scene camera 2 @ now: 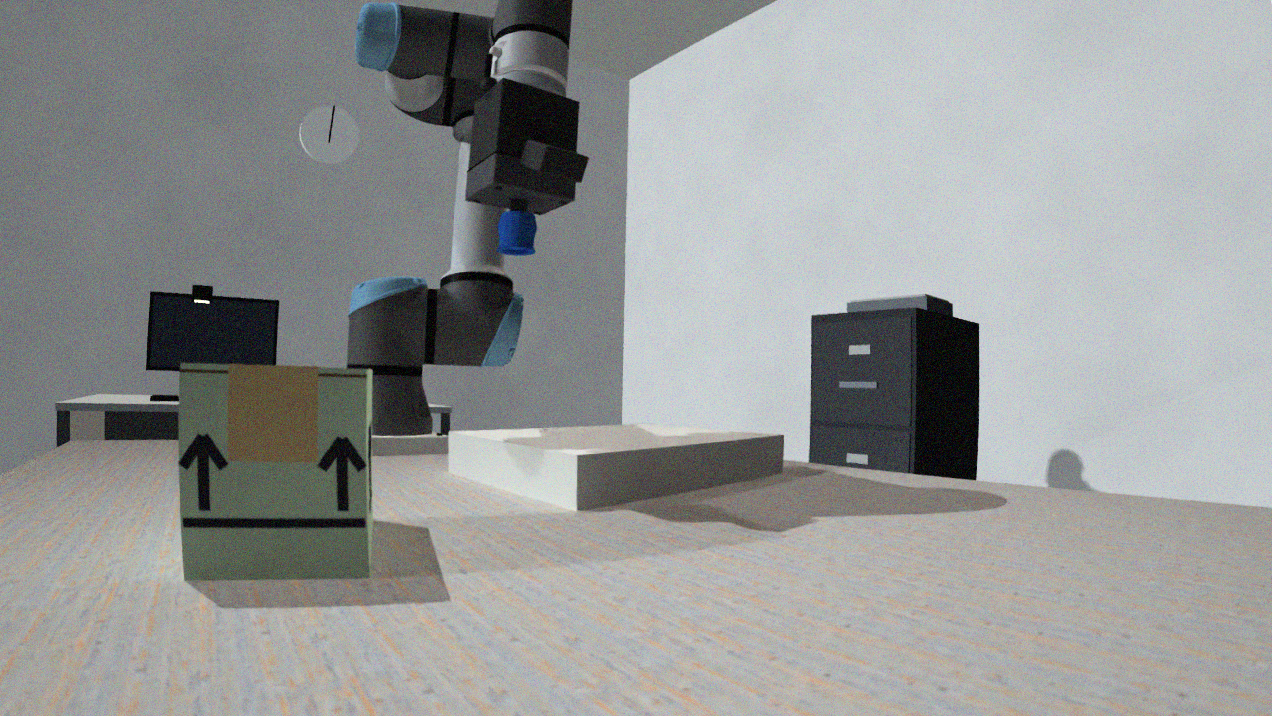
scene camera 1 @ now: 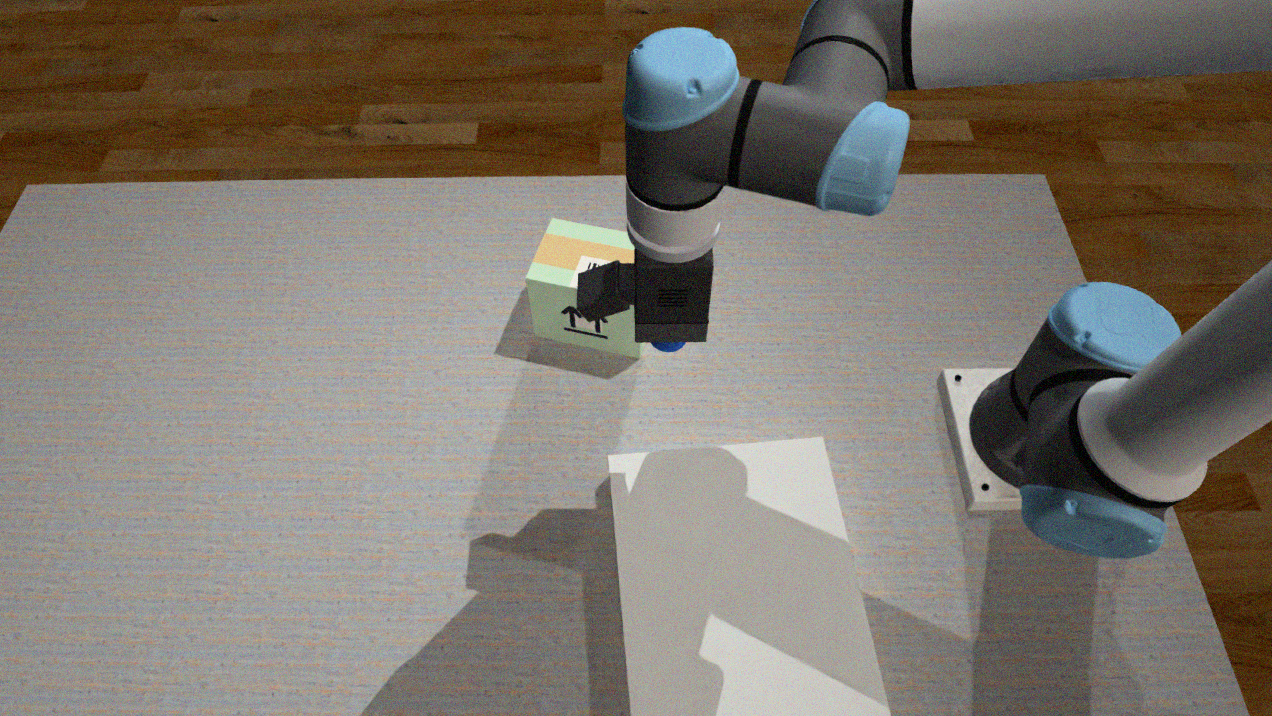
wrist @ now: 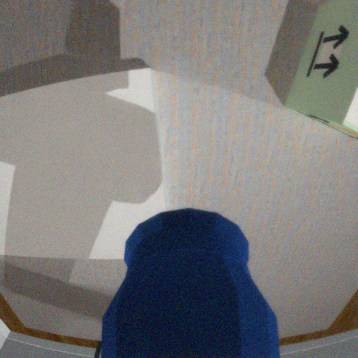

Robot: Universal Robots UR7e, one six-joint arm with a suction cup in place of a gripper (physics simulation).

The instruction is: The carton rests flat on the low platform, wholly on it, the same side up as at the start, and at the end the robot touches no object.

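The green carton stands upright on the table, with an orange tape strip on top and black arrows pointing up on its sides. Part of its top is hidden behind the gripper in scene camera 1. The low white platform lies apart from the carton, with the arm's shadow across it. My suction gripper, with a blue cup, hangs high above the table, apart from both carton and platform. Nothing is on the cup; it is open.
The robot's base plate is on the table's right part in scene camera 1. In scene camera 2, a dark filing cabinet stands behind the table at the right, and a monitor stands on a desk at the back left.
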